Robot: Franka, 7 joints.
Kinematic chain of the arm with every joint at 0, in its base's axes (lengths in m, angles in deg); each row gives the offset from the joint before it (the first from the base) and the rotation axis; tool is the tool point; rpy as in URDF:
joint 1: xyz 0 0 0.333 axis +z
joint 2: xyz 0 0 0 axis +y
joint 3: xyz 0 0 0.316 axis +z
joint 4: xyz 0.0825 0 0 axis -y
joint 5: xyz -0.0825 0 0.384 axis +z
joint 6: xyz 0 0 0 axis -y
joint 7: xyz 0.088 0 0 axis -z
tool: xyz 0 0 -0.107 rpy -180 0 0
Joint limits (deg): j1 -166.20..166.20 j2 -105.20..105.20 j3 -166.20..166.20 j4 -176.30..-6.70 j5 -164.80..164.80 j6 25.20..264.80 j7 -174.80..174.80
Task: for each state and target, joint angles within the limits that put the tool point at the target. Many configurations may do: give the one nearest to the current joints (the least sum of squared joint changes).
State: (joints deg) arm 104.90 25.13 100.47 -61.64 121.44 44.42 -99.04
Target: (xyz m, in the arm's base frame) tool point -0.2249 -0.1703 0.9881
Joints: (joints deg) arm 111.25 12.69 108.91 -61.07 119.21 41.73 -99.04
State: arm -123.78 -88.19 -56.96 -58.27 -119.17 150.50 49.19
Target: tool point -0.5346 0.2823 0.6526
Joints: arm -92.67 -78.08 -67.31 -96.97 -121.70 154.54 49.19
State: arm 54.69 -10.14 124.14 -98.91 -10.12 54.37 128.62
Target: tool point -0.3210 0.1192 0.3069
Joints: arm 44.61 -17.88 119.08 -130.92 -9.71 53.15 128.62
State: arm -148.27 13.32 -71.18 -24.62 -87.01 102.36 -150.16
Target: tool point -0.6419 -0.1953 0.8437
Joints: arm -140.20 44.82 -60.79 -29.81 -87.95 115.44 -150.16
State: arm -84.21 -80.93 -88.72 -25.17 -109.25 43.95 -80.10
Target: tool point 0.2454 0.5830 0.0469
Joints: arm -111.35 -104.01 -93.48 -6.70 -112.11 37.91 -80.10
